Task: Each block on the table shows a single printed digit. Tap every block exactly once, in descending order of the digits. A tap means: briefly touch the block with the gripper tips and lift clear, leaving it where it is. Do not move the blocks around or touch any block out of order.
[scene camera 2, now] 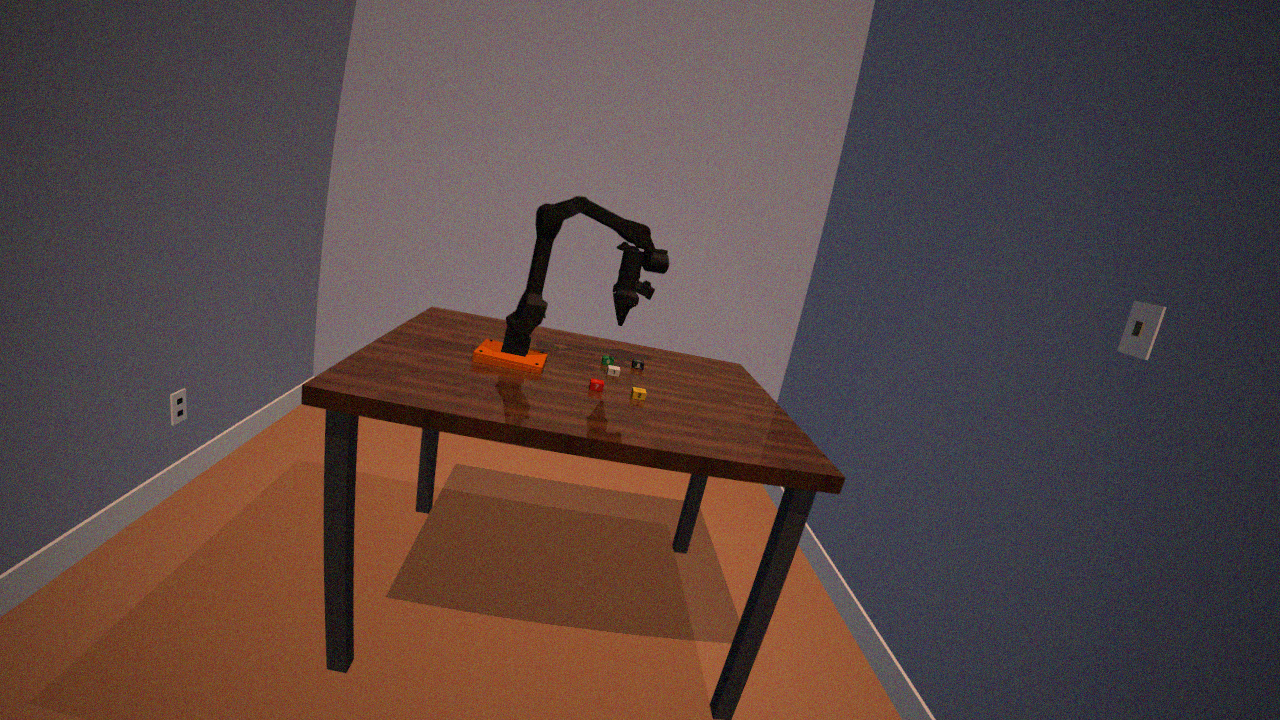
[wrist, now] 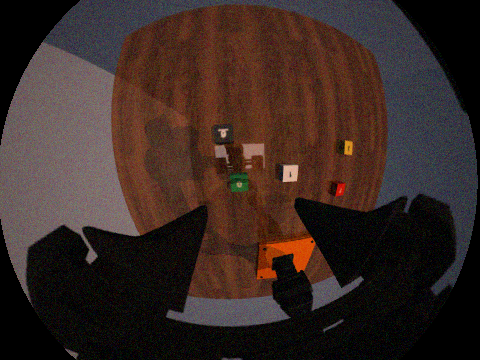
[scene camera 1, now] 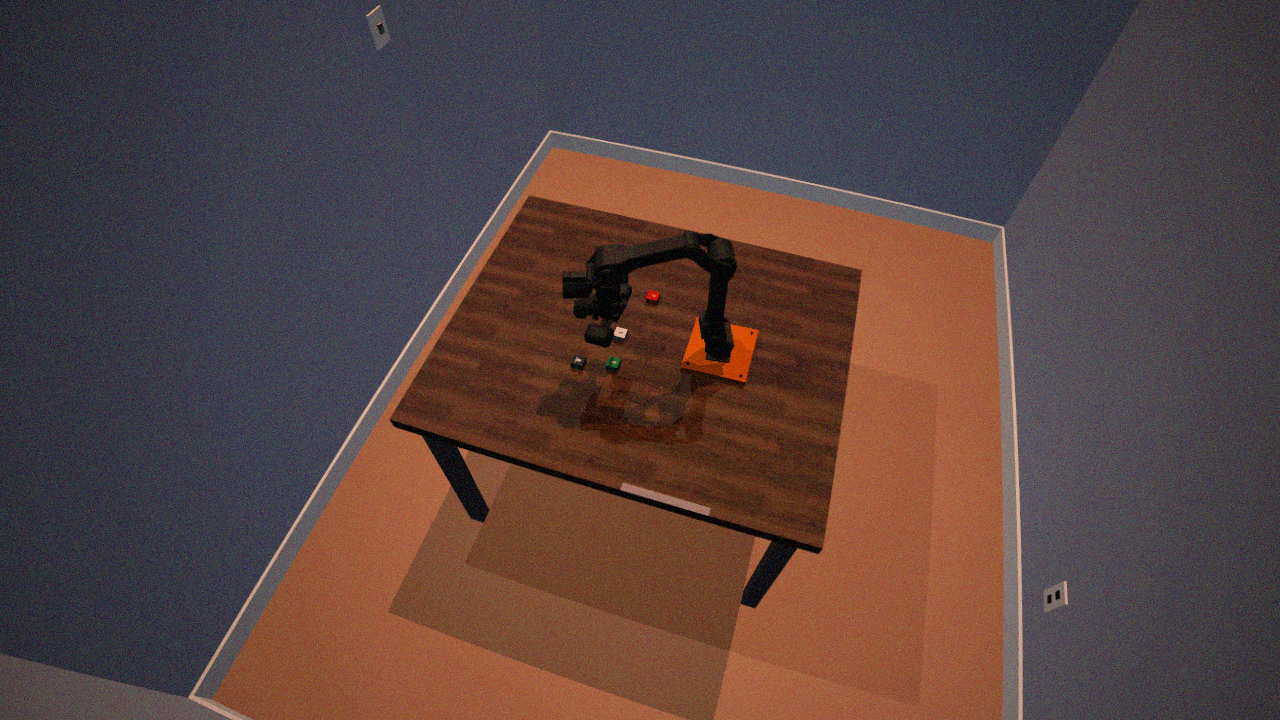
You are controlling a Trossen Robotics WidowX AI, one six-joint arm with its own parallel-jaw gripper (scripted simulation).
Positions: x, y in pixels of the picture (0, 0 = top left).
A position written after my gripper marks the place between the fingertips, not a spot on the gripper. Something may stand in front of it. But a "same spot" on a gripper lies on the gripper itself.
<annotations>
my gripper: scene camera 2; wrist; scene camera 1 609, 334
same spot on my gripper: (wrist: 354, 243) = (scene camera 2: 624, 305)
</annotations>
